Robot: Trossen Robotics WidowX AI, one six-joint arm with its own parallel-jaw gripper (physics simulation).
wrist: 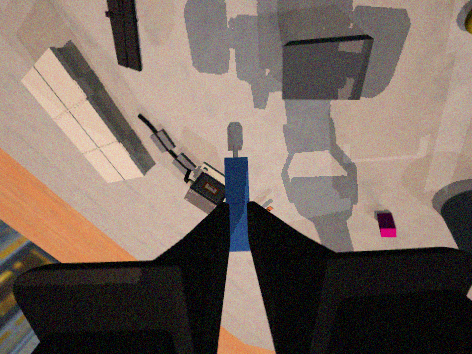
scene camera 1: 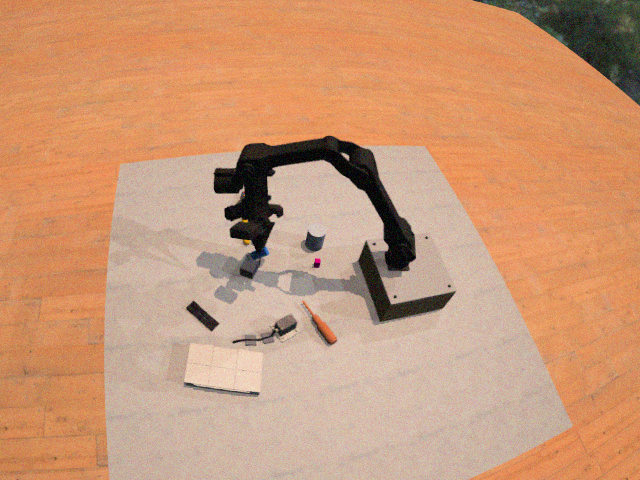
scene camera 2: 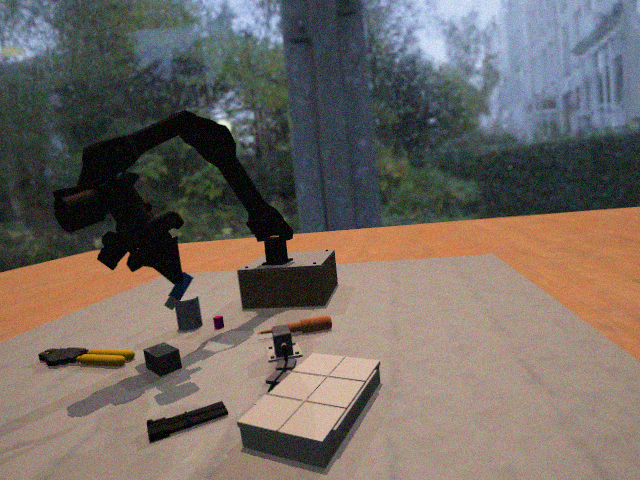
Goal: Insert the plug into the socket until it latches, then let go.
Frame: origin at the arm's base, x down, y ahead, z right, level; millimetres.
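Seen in the pictures: gripper, between the fingertips: (wrist: 237,209) (scene camera 1: 260,251) (scene camera 2: 180,283); arm's base, origin of its link: (scene camera 1: 396,261) (scene camera 2: 277,262).
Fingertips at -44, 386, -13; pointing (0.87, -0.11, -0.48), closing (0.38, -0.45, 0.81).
Observation:
Offsets run from my fingertips to a thing's top centre, as dx, dy, dz. "pt": to the spot under its first point.
The plug {-20, +8, -1} (scene camera 1: 260,253) (scene camera 2: 180,287) (wrist: 236,180) has a blue body and a grey tip. My gripper (scene camera 1: 258,248) (scene camera 2: 179,279) (wrist: 237,209) is shut on its blue body and holds it tilted in the air, high above the mat. The socket {+104, -68, -149} (scene camera 1: 285,323) (scene camera 2: 282,342) (wrist: 207,187) is a small dark block on a pale base plate, with a black cable running from it. In the wrist view its opening faces the camera, and the plug and left finger cover its right edge. The plug is well apart from the socket.
A dark block {+113, +25, +46} (scene camera 1: 249,268) (scene camera 2: 162,358) (wrist: 320,72), grey cylinder {+78, -171, +148} (scene camera 1: 315,239) (scene camera 2: 189,314), magenta piece {+123, -173, +67} (scene camera 1: 317,262) (scene camera 2: 218,322) and yellow-handled pliers {pt +130, +47, +167} (scene camera 2: 105,357) lie around the arm's side. An orange screwdriver {+121, -161, -129} (scene camera 1: 324,329) (scene camera 2: 311,324), tiled box {+113, +90, -278} (scene camera 1: 223,367) (scene camera 2: 315,397) and black bar {+133, +156, -119} (scene camera 1: 202,315) (scene camera 2: 187,421) lie near the socket.

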